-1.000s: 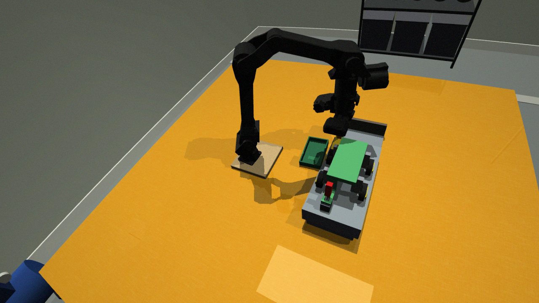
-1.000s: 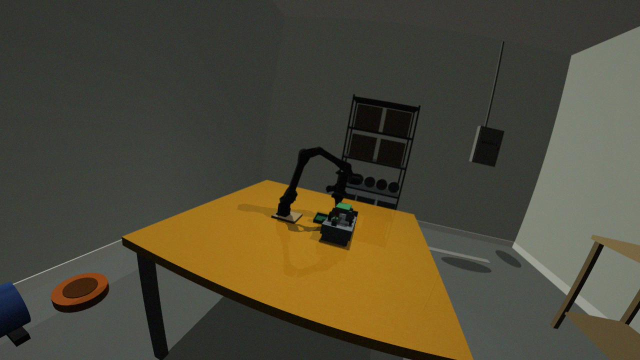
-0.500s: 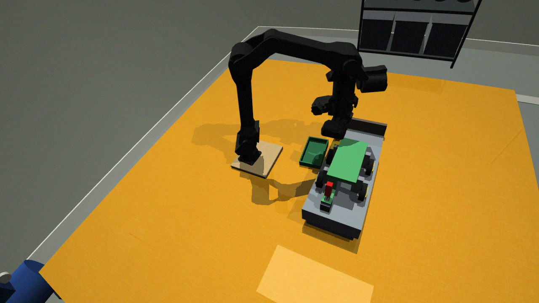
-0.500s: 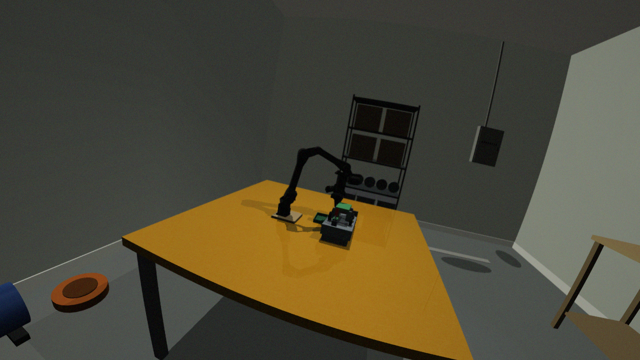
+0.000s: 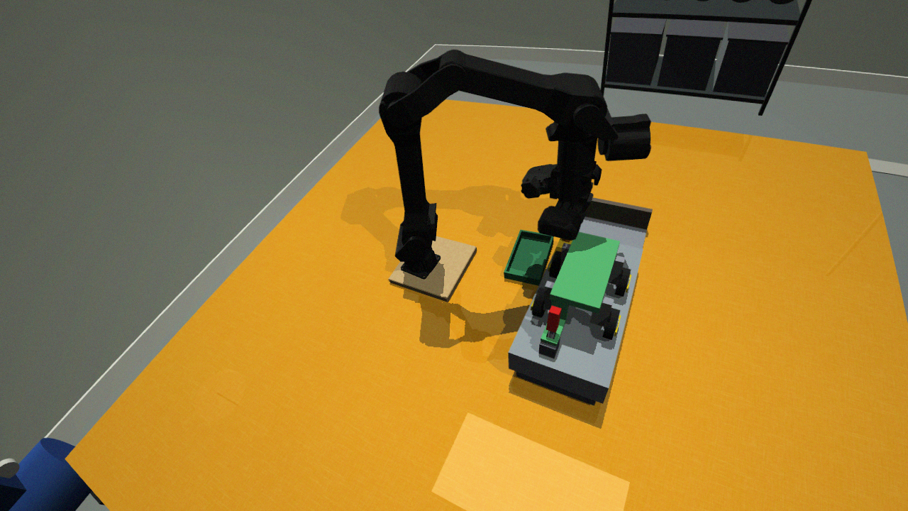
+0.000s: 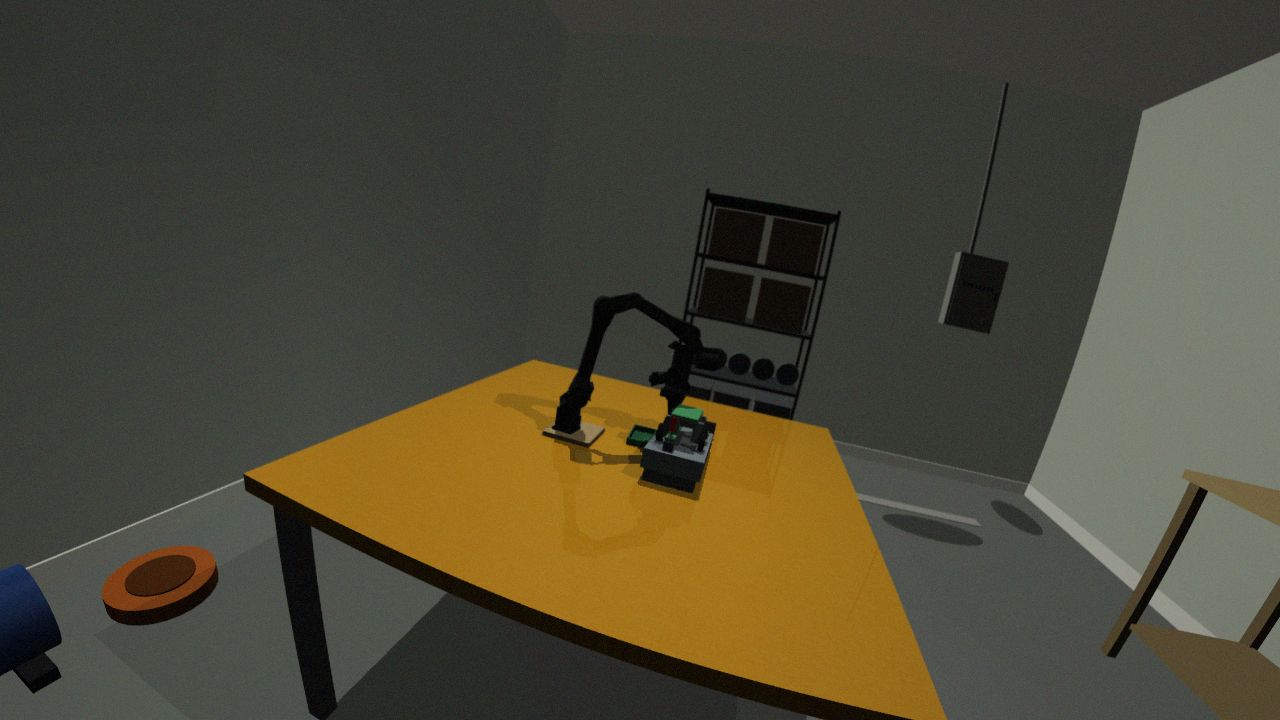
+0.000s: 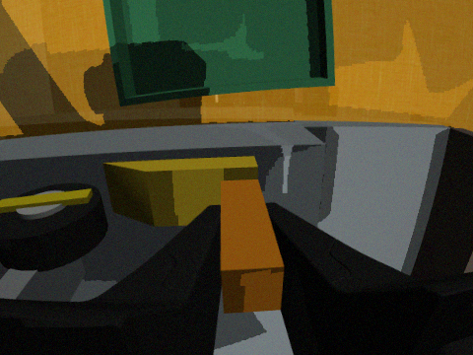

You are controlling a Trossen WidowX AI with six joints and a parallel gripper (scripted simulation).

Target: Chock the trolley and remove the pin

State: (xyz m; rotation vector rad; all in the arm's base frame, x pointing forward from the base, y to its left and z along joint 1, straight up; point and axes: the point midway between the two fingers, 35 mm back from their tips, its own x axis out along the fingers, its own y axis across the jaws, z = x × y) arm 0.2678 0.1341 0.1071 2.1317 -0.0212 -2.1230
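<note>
Right now my gripper tip is 20 mm to the left of the yellow chock and 10 mm above it. Round my gripper tip: grey ramp: 110 mm to the right, 70 mm ahead, 40 mm below; green tray: 90 mm below, 70 mm behind, 20 mm to the right; green-topped trolley: 120 mm to the right, 70 mm ahead, 20 mm above.
</note>
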